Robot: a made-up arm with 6 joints. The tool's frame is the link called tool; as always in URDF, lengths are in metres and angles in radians. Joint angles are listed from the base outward. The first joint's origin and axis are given. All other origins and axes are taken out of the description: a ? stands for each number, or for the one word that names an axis. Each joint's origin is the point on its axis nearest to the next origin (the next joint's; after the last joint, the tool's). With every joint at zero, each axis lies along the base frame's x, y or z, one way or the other. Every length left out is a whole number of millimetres.
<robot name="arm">
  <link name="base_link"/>
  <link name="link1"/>
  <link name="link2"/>
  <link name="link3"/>
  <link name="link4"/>
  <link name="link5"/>
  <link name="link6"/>
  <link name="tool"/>
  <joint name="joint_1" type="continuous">
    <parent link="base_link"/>
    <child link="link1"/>
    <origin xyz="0 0 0.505"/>
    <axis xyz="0 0 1"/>
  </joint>
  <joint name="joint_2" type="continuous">
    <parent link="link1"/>
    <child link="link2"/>
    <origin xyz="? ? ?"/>
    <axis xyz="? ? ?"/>
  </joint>
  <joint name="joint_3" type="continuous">
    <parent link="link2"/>
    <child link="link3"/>
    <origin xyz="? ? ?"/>
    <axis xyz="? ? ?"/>
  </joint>
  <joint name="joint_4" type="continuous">
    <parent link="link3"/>
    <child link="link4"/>
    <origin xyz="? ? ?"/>
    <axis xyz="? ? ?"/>
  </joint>
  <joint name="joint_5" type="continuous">
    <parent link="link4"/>
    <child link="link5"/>
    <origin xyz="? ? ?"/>
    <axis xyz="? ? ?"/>
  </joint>
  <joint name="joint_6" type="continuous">
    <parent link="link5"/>
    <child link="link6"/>
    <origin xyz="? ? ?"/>
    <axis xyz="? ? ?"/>
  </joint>
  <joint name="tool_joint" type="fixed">
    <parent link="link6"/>
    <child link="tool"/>
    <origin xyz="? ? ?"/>
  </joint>
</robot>
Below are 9 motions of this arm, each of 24 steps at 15 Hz.
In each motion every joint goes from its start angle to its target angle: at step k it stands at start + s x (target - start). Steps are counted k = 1, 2, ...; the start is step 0. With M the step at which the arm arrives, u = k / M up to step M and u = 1 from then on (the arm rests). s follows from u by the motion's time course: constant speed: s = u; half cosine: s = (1 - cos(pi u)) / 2; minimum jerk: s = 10 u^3 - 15 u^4 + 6 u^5.
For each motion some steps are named. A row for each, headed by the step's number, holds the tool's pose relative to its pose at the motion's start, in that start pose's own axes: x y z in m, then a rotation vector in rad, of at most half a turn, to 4 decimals.
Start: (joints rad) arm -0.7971 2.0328 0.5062 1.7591 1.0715 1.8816
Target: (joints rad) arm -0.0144 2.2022 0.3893 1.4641 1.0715 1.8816
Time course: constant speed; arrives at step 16
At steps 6, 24:
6: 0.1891 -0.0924 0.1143 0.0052 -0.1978 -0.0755
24: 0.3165 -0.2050 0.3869 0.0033 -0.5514 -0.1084

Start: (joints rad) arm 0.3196 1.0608 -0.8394 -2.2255 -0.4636 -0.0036
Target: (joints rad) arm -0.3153 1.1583 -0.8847 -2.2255 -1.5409 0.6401
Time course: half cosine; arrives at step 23
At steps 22, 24:
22: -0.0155 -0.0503 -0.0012 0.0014 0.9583 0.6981
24: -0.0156 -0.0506 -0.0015 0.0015 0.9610 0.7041

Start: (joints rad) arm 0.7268 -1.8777 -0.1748 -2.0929 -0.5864 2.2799
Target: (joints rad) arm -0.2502 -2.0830 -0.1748 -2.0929 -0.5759 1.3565
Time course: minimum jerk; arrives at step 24
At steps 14, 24:
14: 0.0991 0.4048 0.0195 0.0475 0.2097 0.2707
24: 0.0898 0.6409 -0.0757 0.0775 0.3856 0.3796

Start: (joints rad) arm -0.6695 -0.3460 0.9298 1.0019 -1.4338 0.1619
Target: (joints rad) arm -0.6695 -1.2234 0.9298 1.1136 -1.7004 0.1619
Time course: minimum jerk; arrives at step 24
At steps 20, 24:
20: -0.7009 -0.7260 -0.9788 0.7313 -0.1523 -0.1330
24: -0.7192 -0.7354 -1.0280 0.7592 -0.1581 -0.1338

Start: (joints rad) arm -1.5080 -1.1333 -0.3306 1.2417 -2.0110 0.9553
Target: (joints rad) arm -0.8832 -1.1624 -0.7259 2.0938 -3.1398 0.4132
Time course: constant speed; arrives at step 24
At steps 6, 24:
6: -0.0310 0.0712 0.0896 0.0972 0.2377 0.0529
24: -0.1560 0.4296 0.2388 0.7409 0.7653 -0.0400

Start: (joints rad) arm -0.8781 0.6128 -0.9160 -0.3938 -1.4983 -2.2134
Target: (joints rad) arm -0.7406 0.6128 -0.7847 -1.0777 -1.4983 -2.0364
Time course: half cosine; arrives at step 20
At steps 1, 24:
1: -0.0001 -0.0003 -0.0006 -0.0012 0.0031 -0.0014
24: -0.0133 -0.0807 -0.1272 -0.2326 0.5169 -0.2158

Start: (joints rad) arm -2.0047 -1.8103 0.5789 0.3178 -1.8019 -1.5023
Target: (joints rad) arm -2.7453 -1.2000 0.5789 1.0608 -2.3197 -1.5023
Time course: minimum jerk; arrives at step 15
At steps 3, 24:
3: 0.0132 0.0322 -0.0720 -0.0218 -0.0768 -0.0585
24: 0.6983 0.2078 -1.0058 0.0271 -1.5169 -0.7438

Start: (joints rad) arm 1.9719 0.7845 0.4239 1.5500 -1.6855 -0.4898
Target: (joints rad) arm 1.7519 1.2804 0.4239 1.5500 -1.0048 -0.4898
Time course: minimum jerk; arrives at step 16
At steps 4, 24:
4: 0.0328 0.0814 0.0010 -0.0514 -0.0405 0.0267
24: 0.3148 0.7506 -0.1913 -0.4527 -0.3071 0.4304

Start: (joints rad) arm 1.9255 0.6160 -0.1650 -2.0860 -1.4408 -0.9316
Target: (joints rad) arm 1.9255 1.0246 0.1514 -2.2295 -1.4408 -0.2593
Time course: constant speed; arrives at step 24
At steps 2, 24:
2: 0.0018 0.0126 0.0154 -0.0479 0.0063 0.0098
24: -0.0010 0.1283 0.2162 -0.5764 0.0323 0.1400

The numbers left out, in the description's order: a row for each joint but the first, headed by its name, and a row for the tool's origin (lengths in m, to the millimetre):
joint_2: xyz 0 0 0, axis 0 1 0
joint_3: xyz 0 0 0.61, axis 0 -1 0
joint_4: xyz 1.133 0 0, axis -1 0 0
joint_5: xyz 0 -0.174 0, axis 0 -1 0
joint_6: xyz 0 0 0, axis -1 0 0
tool: xyz 0 0 0

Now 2 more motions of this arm.
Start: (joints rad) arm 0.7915 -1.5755 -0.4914 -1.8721 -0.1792 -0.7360
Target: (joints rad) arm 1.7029 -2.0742 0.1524 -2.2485 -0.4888 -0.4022
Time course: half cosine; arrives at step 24
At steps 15, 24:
15: -0.3850 0.6601 -0.3945 0.4600 0.9829 0.4054
24: -0.7040 0.9898 -0.1884 0.6412 1.2949 0.7951

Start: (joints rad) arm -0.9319 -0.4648 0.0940 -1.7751 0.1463 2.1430
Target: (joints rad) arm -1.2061 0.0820 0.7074 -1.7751 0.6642 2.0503
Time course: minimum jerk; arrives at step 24
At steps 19, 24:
19: 0.3127 -0.2054 -0.0927 -0.0112 0.2106 -0.6635
24: 0.3297 -0.2234 -0.1046 -0.0105 0.2209 -0.7105

